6 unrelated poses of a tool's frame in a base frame.
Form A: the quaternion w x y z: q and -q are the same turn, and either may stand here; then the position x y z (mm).
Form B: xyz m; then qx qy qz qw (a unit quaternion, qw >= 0). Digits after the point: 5 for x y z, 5 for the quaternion.
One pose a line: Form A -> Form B
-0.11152 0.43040 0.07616 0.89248 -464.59 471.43 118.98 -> -0.46459 0.47143 0.11898 -0.43040 -0.07616 -0.89248 0.11152
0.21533 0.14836 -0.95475 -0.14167 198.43 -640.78 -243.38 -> 0.19843 -0.64078 -0.24338 0.14836 -0.95475 -0.14167 0.21533
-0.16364 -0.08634 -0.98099 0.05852 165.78 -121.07 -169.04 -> 0.16578 -0.12107 -0.16904 0.08634 0.98099 -0.05852 0.16364
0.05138 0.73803 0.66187 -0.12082 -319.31 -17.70 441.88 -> -0.31931 -0.01770 0.44188 0.73803 0.66187 -0.12082 0.05138
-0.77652 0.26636 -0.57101 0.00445 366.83 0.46 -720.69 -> 0.36683 0.00046 -0.72069 -0.26636 0.57101 -0.00445 0.77652
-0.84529 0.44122 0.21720 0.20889 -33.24 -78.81 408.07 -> -0.03324 -0.07881 0.40807 -0.44122 -0.21720 -0.20889 0.84529
